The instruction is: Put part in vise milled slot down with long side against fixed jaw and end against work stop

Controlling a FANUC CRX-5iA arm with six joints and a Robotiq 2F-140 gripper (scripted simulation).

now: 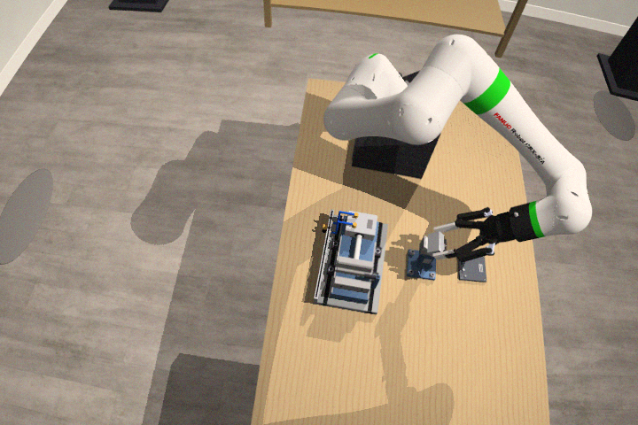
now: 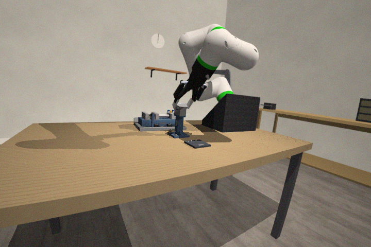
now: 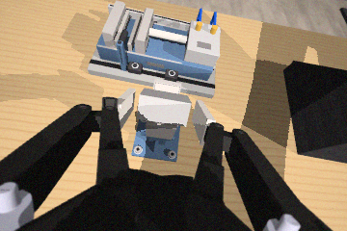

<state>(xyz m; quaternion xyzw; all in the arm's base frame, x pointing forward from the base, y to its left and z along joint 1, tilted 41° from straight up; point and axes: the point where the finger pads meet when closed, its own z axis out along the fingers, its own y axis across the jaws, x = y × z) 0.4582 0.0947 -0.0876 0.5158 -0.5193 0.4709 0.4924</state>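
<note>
Now: hand 10 mm to the left of the part and 30 mm above it. Also, from my hand: dark infeed plate: 10 mm behind, 150 mm to the left, 170 mm below; then V-block post: 20 mm to the right, 120 mm below; then work stop: 100 mm ahead, 190 mm to the right, 90 mm below.
</note>
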